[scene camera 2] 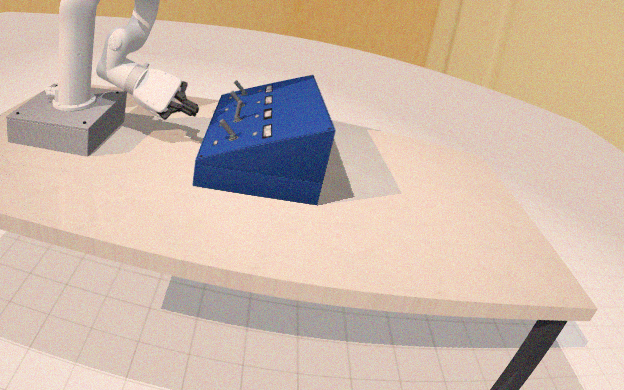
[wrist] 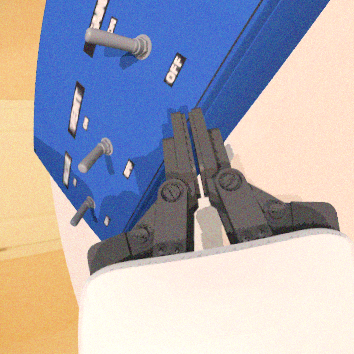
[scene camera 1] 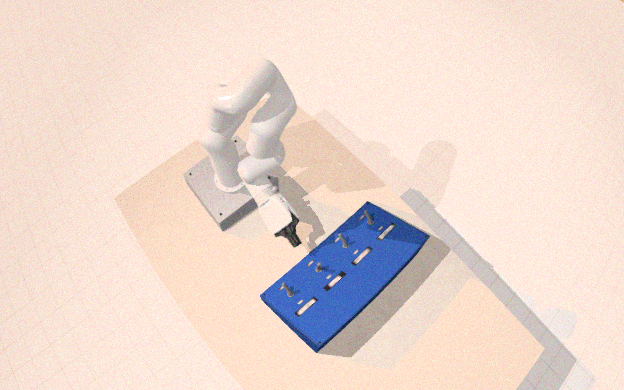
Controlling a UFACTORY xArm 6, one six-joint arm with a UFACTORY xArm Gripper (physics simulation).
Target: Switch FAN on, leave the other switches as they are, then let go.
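Frame: origin at the arm's base, x back, y up, z left, level; metres.
Where they show: gripper, fingertip midpoint: [scene camera 2: 197,112] [wrist: 188,127] [scene camera 1: 298,245]; arm's base, origin of the base link: [scene camera 2: 74,102] [scene camera 1: 231,177].
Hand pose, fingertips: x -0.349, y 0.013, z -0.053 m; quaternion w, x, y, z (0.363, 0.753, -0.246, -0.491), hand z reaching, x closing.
Each offset is from my fingertips to the centre of the thing. "spot": to the spot under its first point. Level surfaces: height alone.
The blue switch box {dy -0.033, dx -0.176, dz +0.030 m} [scene camera 1: 350,295] [scene camera 2: 295,112] [wrist: 150,15] has a sloped face with several grey levers. The FAN lever {dy +0.022, dx -0.097, dz -0.020 m} [scene camera 1: 319,268] [scene camera 2: 238,111] [wrist: 115,40] is third from the far end; it tilts toward its ON mark {spot: dy +0.012, dx -0.140, dz -0.028 m} [wrist: 112,25] and name plate, away from the OFF mark {spot: dy -0.020, dx -0.061, dz -0.016 m} [wrist: 175,70]. The nearest lever {dy +0.016, dx -0.068, dz -0.137 m} [scene camera 1: 287,290] [scene camera 2: 227,129], the VENT lever {dy +0.016, dx -0.099, dz +0.101 m} [scene camera 1: 343,241] [wrist: 95,156] and the far lever {dy +0.016, dx -0.114, dz +0.220 m} [scene camera 1: 368,217] [scene camera 2: 240,87] [wrist: 82,211] tilt the other way, to the OFF side. My gripper [scene camera 1: 297,245] [scene camera 2: 196,108] [wrist: 188,127] is shut and empty, off the box's low edge, apart from every lever.
The box stands on the light wooden table {dy -0.093 m} [scene camera 1: 165,220] [scene camera 2: 350,245]. The grey arm base block [scene camera 1: 210,200] [scene camera 2: 47,135] is on the opposite side of my gripper from the box. The box rises toward its high back edge. A table edge runs along the front of scene camera 2's view.
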